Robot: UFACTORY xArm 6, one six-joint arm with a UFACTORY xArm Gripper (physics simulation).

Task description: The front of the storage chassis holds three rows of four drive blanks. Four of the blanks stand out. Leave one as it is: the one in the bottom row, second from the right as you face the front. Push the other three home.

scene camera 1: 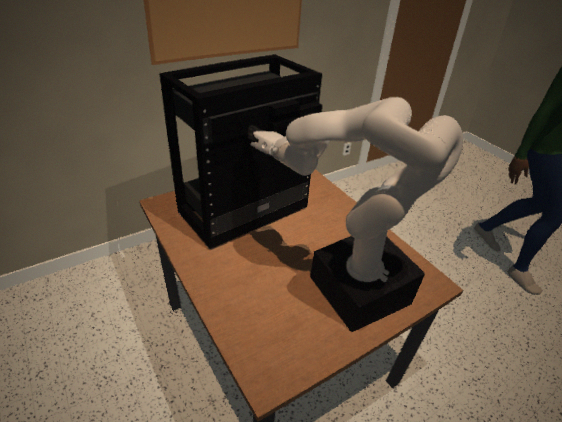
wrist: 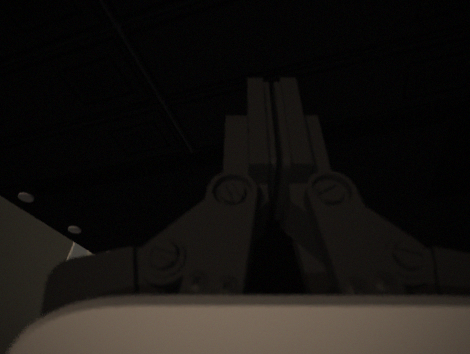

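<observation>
The black storage chassis (scene camera 1: 230,170) is mounted in a rack on the table, its front turned toward the arm. The front is very dark in both views, so the separate drive blanks and which of them stand out cannot be told. In the wrist view the dark chassis front (wrist: 125,100) shows faint panel lines and one thin slanting line. My gripper (scene camera 1: 252,138) (wrist: 268,111) is shut and empty. Its tips are close to the upper left-middle part of the front in the scene view; whether they touch it cannot be told. The arm hides part of the right side.
The open black rack frame (scene camera 1: 202,185) stands at the back of the wooden table (scene camera 1: 280,350), with a lower panel (scene camera 1: 240,212) below the dark front. The black arm base (scene camera 1: 357,305) stands near the table's right side. A person (scene camera 1: 545,170) is at the far right.
</observation>
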